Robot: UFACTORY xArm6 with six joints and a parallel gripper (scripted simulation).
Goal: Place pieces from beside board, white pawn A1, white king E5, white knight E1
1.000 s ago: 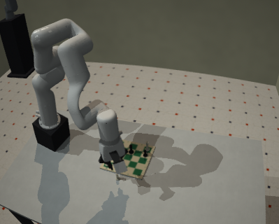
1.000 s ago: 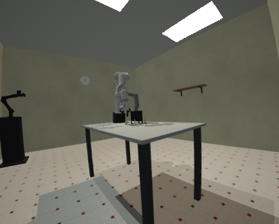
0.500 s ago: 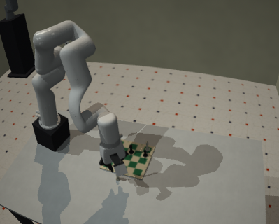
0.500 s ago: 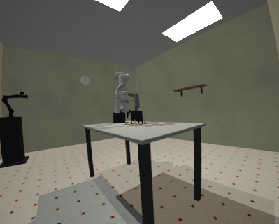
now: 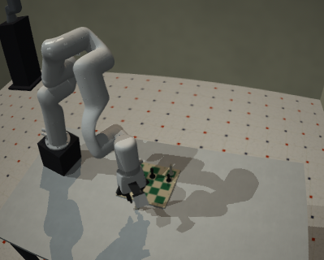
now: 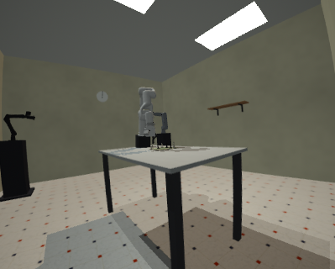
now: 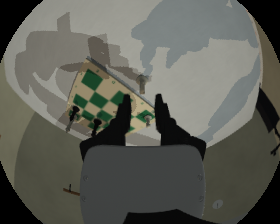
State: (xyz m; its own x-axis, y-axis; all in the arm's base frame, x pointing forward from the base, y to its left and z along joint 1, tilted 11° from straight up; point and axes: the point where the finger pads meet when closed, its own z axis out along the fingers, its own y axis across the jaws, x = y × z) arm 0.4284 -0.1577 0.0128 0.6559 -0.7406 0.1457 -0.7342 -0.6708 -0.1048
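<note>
Now: the chessboard 140 mm to the left of my hand, 80 mm below it and 10 mm ahead of it.
</note>
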